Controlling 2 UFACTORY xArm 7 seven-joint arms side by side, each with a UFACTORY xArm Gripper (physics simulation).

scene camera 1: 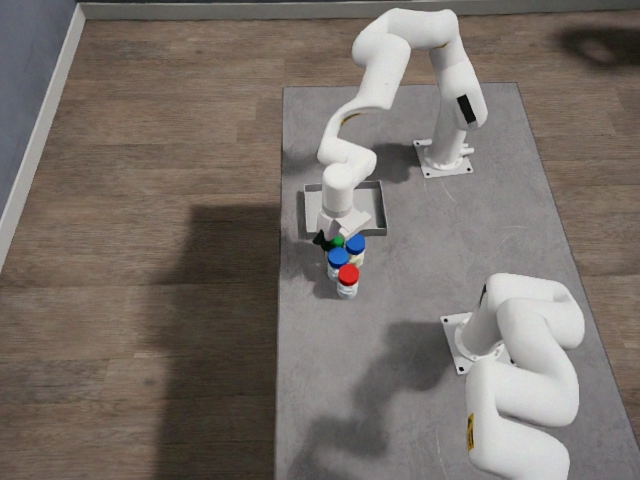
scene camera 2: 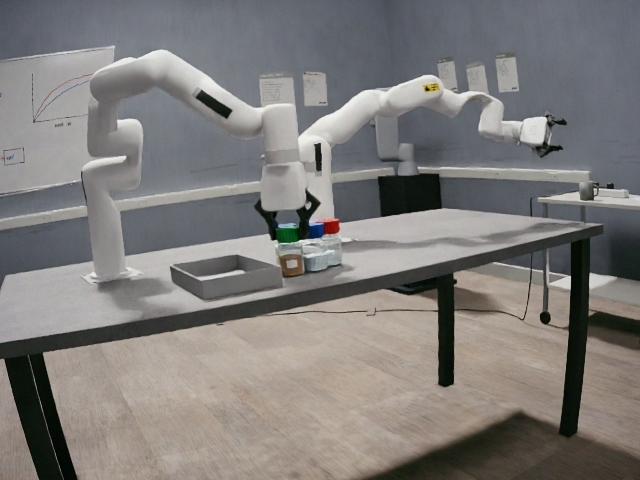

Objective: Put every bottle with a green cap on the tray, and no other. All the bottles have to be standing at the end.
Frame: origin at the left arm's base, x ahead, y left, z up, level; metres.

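Where they show: left gripper, between the fingertips: (scene camera 2: 563, 134); right gripper, between the fingertips: (scene camera 1: 335, 242) (scene camera 2: 289, 239); left arm's base, origin of its link: (scene camera 1: 478, 340); right arm's base, origin of its link: (scene camera 1: 442, 156) (scene camera 2: 111, 275).
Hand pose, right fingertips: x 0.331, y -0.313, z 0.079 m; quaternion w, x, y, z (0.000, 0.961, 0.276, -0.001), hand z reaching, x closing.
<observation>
Each offset is from my right fingertips to the top centre of the thing. Level surfaces: height alone.
A bottle with a green cap @(0.026 m up, 0.001 m ahead, 0.003 m right) (scene camera 1: 337, 241) (scene camera 2: 291, 263) and brown contents stands on the table beside the tray @(0.039 m down, 0.056 m back, 0.148 m right) (scene camera 1: 374, 231) (scene camera 2: 242, 283). Close by stand a blue-capped bottle with pale yellow contents @(0.026 m up, 0.052 m back, 0.024 m left) (scene camera 1: 355, 243), another blue-capped bottle @(0.026 m up, 0.003 m ahead, 0.059 m left) (scene camera 1: 338, 258) (scene camera 2: 316, 258) and a red-capped bottle @(0.026 m up, 0.014 m back, 0.116 m left) (scene camera 1: 347, 279) (scene camera 2: 332, 248). My right gripper (scene camera 2: 288, 237) points down, open, with its fingers on either side of the green cap; in scene camera 1 its body partly hides that cap. My left gripper (scene camera 2: 558, 136) is open, raised high above the table's far right part, away from the bottles.
The grey table @(0.080 m down) (scene camera 1: 330, 372) (scene camera 2: 413, 242) carries both arm bases. The right arm (scene camera 1: 338, 191) (scene camera 2: 279, 129) reaches over the tray and hides part of its inside in scene camera 1. The other bottles stand tightly against the green-capped one's side. The table's long edge runs near the tray.
</observation>
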